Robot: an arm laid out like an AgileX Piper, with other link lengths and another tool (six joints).
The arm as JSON. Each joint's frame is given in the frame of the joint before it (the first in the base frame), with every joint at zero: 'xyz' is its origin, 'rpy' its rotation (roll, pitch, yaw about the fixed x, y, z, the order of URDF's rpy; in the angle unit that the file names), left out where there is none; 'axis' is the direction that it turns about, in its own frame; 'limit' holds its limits. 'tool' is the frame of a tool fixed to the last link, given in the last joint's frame.
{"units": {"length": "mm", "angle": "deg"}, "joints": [
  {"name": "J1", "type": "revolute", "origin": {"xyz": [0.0, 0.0, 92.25]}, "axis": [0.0, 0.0, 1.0], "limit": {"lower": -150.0, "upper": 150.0}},
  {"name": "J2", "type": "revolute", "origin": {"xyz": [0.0, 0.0, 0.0], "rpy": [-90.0, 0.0, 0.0]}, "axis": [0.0, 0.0, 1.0], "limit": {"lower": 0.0, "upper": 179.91}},
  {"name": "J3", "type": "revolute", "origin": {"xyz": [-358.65, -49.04, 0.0]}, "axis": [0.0, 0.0, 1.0], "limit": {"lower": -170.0, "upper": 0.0}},
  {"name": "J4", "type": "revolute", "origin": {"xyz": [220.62, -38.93, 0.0], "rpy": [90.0, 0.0, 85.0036]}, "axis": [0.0, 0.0, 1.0], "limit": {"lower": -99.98, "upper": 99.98}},
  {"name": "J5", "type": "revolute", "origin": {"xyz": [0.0, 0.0, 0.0], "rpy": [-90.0, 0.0, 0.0]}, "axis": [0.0, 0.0, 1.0], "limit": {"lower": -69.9, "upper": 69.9}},
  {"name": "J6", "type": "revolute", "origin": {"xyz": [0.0, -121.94, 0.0], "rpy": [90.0, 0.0, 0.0]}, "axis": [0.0, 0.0, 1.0], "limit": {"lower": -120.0, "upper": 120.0}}
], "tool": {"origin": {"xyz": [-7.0, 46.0, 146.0], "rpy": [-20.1, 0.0, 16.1]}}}
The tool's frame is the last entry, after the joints.
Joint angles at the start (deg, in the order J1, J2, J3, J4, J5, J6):
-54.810, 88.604, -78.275, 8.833, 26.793, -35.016
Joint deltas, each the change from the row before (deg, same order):
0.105, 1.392, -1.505, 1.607, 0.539, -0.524
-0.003, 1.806, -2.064, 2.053, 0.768, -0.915
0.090, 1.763, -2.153, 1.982, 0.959, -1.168
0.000, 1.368, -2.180, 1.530, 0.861, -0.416
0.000, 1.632, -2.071, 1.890, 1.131, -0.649
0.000, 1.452, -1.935, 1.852, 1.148, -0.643
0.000, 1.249, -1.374, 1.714, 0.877, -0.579
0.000, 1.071, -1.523, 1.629, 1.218, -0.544
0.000, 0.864, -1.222, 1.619, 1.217, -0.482
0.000, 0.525, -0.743, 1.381, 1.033, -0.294
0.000, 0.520, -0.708, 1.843, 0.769, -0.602
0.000, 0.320, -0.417, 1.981, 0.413, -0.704
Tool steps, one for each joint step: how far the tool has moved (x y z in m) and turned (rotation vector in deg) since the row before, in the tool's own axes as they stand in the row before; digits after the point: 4 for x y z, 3 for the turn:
-0.0040, 0.0010, 0.0078, -0.935, -0.153, 0.842
-0.0052, 0.0002, 0.0096, -1.113, -0.167, 0.876
-0.0049, 0.0013, 0.0094, -1.243, -0.008, 0.509
-0.0075, 0.0006, 0.0061, -0.901, -0.537, 0.667
-0.0042, 0.0013, 0.0085, -1.259, -0.077, 0.946
-0.0040, 0.0019, 0.0075, -1.286, -0.099, 0.871
-0.0018, 0.0017, 0.0071, -1.185, 0.005, 0.897
-0.0024, 0.0029, 0.0055, -1.281, 0.039, 0.777
-0.0014, 0.0037, 0.0047, -1.321, 0.089, 0.845
-0.0004, 0.0039, 0.0031, -1.158, 0.096, 0.853
-0.0019, 0.0046, 0.0033, -1.320, -0.246, 0.783
-0.0027, 0.0049, 0.0024, -1.261, -0.525, 0.701

